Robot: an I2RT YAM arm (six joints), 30 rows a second.
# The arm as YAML. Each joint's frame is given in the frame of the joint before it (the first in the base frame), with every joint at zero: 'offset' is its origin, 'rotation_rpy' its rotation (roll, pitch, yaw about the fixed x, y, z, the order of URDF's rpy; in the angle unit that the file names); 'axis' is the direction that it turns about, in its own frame. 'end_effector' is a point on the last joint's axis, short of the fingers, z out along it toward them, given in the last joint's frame.
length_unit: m
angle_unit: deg
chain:
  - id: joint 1
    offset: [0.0, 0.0, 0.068]
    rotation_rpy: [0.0, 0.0, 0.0]
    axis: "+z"
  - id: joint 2
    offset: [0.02, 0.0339, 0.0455]
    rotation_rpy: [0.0, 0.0, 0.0]
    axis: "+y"
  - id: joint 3
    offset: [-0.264, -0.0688, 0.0]
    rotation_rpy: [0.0, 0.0, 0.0]
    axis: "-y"
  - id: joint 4
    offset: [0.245, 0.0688, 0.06]
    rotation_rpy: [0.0, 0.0, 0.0]
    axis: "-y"
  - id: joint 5
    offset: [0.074, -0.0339, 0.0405]
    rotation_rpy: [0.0, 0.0, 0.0]
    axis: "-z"
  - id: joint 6
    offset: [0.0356, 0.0, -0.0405]
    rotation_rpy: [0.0, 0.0, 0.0]
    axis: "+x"
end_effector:
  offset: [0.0, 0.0, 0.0]
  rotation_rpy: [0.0, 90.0, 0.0]
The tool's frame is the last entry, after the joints.
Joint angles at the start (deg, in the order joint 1, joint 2, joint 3, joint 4, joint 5, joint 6):
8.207 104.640 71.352 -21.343 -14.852 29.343
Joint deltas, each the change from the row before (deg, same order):
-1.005 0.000 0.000 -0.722 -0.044 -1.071
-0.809 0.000 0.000 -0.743 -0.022 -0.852
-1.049 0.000 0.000 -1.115 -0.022 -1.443
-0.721 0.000 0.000 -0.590 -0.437 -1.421
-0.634 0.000 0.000 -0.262 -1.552 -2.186
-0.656 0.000 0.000 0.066 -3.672 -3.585
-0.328 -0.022 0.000 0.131 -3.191 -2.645
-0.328 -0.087 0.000 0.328 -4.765 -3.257
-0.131 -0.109 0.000 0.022 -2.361 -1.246
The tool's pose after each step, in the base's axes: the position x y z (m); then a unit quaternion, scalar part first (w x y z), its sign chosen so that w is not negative. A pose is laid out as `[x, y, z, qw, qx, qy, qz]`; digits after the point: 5 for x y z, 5 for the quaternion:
[0.38189, 0.05748, 0.19544, 0.24352, 0.13512, 0.93769, 0.20781]
[0.38151, 0.05197, 0.19465, 0.24050, 0.13585, 0.93944, 0.20288]
[0.38064, 0.04482, 0.19349, 0.23580, 0.13424, 0.94239, 0.19563]
[0.38017, 0.04021, 0.19295, 0.23357, 0.12825, 0.94420, 0.19362]
[0.37997, 0.03689, 0.19292, 0.23268, 0.11191, 0.94520, 0.19983]
[0.37996, 0.03468, 0.19360, 0.23321, 0.07830, 0.94380, 0.22072]
[0.37984, 0.03432, 0.19451, 0.23429, 0.05083, 0.94061, 0.24038]
[0.37959, 0.03478, 0.19648, 0.23721, 0.01385, 0.93269, 0.27135]
[0.37910, 0.03517, 0.19780, 0.23768, -0.00151, 0.92788, 0.28731]

